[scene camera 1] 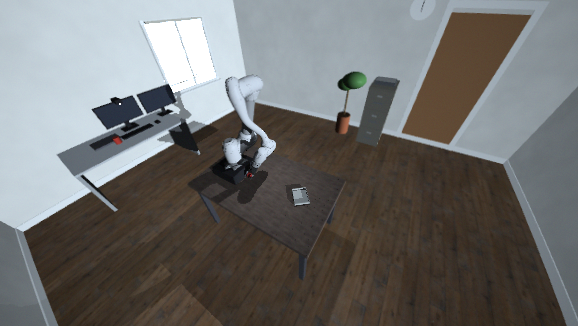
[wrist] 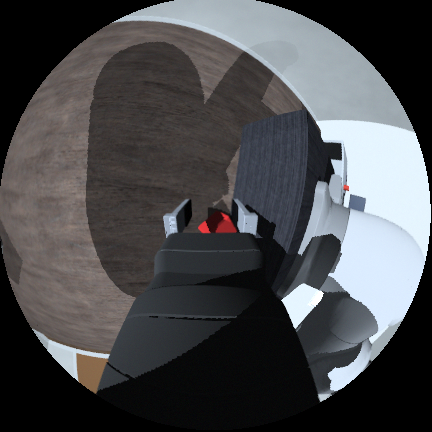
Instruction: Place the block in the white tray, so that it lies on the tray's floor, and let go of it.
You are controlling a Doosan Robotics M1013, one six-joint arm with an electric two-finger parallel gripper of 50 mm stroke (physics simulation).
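Frame: origin at the arm's base, x left, y ahead, z down, level; centimetres.
Seen in the pictures: gripper, fingertip midpoint: (scene camera 1: 248, 176) (wrist: 211, 207); arm's base at its link origin: (scene camera 1: 236, 162) (wrist: 312, 239).
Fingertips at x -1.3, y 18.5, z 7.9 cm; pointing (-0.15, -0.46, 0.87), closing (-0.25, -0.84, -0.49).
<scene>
Offsets run from my fingertips to a thing's top centre. Level surfaces: height alone.
The red block @(dx +3.0, dy -2.4, dz -0.7 cm) (scene camera 1: 250, 175) (wrist: 219, 223) is on the table beside the dark box under the robot's base. In the wrist view it shows between the two spread fingertips, nearer the right one, and its lower part is hidden by the gripper's body. My gripper (wrist: 211, 207) is open and holds nothing. In the scene view the fingers are too small to make out, close to the block. The white tray @(dx +12.7, dy +54.5, dz +0.4 cm) (scene camera 1: 301, 197) lies on the table, apart from the block; it does not show in the wrist view.
The dark base box (scene camera 1: 230, 172) (wrist: 272, 170) stands close beside the right finger. The wooden table @(dz +2.4 cm) (scene camera 1: 280, 220) (wrist: 55, 165) carries block, box and tray. A desk (scene camera 1: 95, 155) with monitors stands at the left wall; a plant (scene camera 1: 343, 123) and a filing cabinet (scene camera 1: 375, 112) stand behind.
</scene>
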